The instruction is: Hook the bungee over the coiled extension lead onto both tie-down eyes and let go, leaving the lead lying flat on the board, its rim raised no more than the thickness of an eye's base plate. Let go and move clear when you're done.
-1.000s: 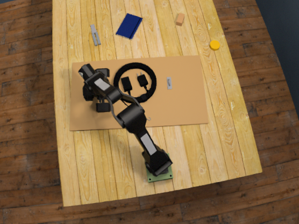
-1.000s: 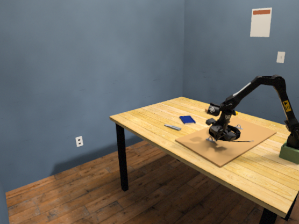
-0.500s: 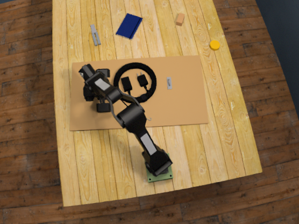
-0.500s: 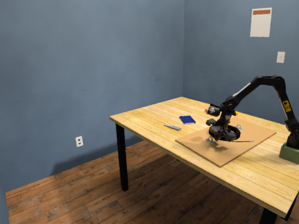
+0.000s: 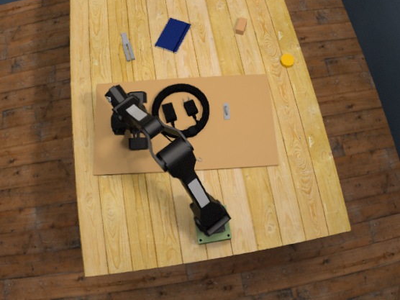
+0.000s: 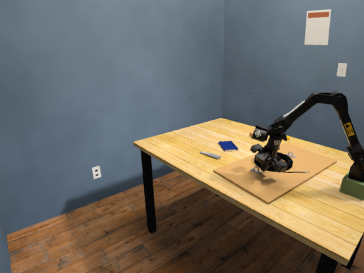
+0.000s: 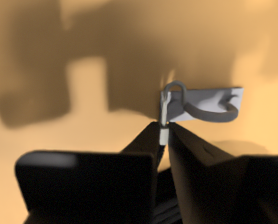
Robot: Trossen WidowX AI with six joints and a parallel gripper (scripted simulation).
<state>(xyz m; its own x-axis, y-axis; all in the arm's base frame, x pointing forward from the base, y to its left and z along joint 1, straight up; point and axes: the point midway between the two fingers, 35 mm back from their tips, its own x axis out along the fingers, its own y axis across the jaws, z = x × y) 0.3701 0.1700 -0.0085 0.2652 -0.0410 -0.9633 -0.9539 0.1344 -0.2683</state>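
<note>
The black coiled extension lead lies 140 mm to the right of my hand, 30 mm below it and 30 mm ahead of it. Round my hand: tan block: 430 mm to the right, 340 mm ahead, 40 mm below; board: 140 mm to the right, 50 mm below, 10 mm behind; yellow disc: 560 mm to the right, 160 mm ahead, 50 mm below.
</note>
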